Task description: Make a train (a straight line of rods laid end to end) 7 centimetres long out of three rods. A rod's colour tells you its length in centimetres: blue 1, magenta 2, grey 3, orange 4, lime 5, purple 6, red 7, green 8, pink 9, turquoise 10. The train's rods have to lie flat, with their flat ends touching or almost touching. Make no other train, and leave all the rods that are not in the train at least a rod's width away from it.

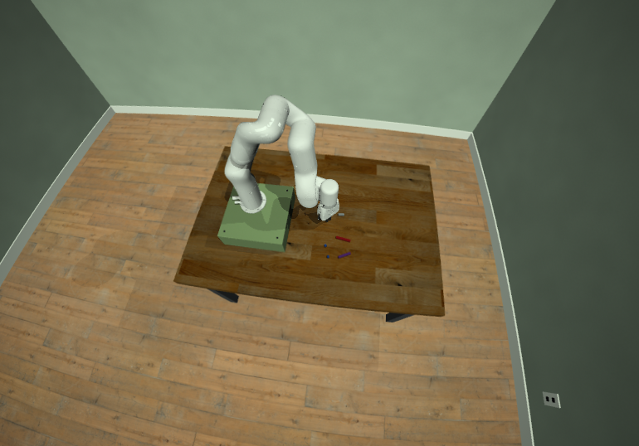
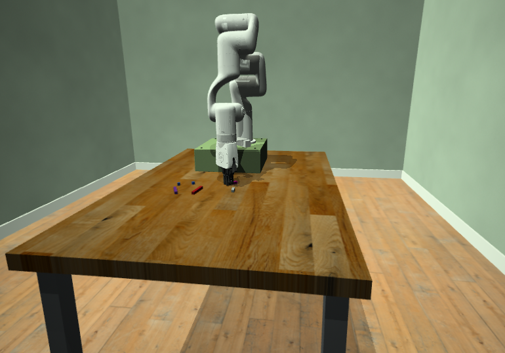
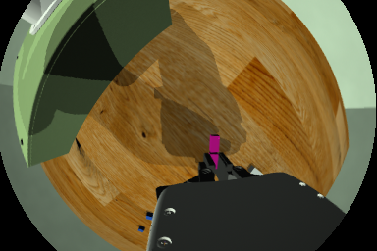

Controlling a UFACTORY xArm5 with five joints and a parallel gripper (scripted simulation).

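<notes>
Now: the grey rod 70 mm ahead of my hand, 20 mm to the left of it and 20 mm below it. Round my hand: red rod: 70 mm ahead, 110 mm to the right, 20 mm below; purple rod: 60 mm ahead, 190 mm to the right, 20 mm below.
</notes>
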